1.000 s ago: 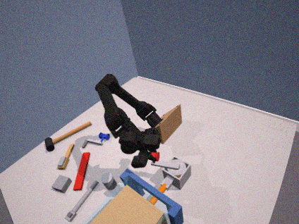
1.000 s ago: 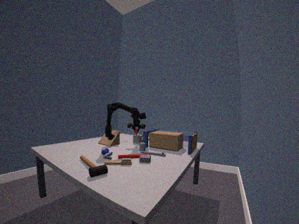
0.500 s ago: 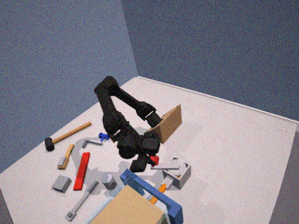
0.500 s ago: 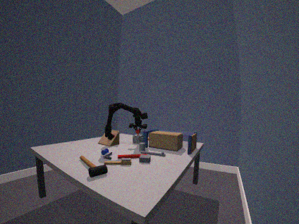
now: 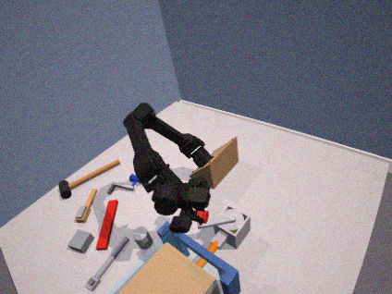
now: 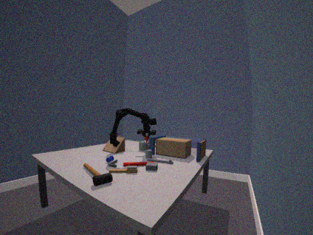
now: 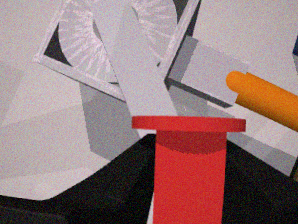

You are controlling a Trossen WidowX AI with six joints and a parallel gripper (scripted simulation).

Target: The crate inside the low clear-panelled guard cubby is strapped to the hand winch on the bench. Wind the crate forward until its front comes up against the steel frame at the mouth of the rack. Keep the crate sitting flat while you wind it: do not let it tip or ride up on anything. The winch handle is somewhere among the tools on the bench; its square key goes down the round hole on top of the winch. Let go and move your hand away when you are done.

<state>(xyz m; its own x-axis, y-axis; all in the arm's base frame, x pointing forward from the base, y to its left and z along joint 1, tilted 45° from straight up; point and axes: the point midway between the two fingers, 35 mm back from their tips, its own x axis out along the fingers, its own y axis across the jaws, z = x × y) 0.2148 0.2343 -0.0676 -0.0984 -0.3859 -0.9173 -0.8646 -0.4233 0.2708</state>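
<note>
My gripper tip is now 3 cm above the winch handle, 2 cm past it and 1 cm to the right of it. Also, from my gripper tip: red knob: 2 cm to the right, 1 cm ahead; grey winch: 10 cm below, 9 cm behind, 3 cm to the left; blue steel frame: 8 cm ahead, 6 cm to the left, 3 cm below.
</note>
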